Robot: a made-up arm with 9 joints. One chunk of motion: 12 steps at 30 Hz.
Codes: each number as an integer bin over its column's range. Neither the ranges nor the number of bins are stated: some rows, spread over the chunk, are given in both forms.
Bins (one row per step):
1: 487 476 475 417 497 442 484 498 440
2: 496 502 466 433 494 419 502 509 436
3: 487 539 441 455 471 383 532 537 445
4: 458 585 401 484 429 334 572 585 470
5: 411 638 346 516 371 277 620 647 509
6: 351 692 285 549 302 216 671 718 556
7: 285 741 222 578 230 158 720 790 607
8: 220 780 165 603 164 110 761 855 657
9: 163 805 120 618 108 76 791 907 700
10: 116 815 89 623 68 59 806 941 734
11: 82 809 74 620 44 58 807 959 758
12: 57 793 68 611 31 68 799 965 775
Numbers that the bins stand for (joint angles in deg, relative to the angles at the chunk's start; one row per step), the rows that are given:
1: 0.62 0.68 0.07 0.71 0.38 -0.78 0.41 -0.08 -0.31
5: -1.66 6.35 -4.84 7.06 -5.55 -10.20 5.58 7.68 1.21
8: -7.39 11.33 -11.72 12.63 -15.28 -19.72 10.95 18.50 4.47
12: -12.29 11.78 -15.41 13.14 -21.54 -22.12 12.39 24.23 7.07
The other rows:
2: 0.89 1.59 -0.27 1.74 0.24 -2.09 1.10 0.49 -0.40
3: 0.62 2.88 -1.23 3.15 -0.84 -4.15 2.24 1.95 -0.20
4: -0.25 4.50 -2.75 5.01 -2.82 -6.94 3.76 4.45 0.35
6: -3.46 8.24 -7.16 9.17 -8.79 -13.68 7.52 11.37 2.24
7: -5.44 9.96 -9.56 11.03 -12.18 -16.98 9.39 15.12 3.37
9: -9.11 12.20 -13.44 13.59 -17.92 -21.66 12.09 21.21 5.42
10: -10.52 12.55 -14.61 13.91 -19.80 -22.63 12.66 22.98 6.16
11: -11.54 12.34 -15.19 13.72 -20.93 -22.69 12.70 23.92 6.69

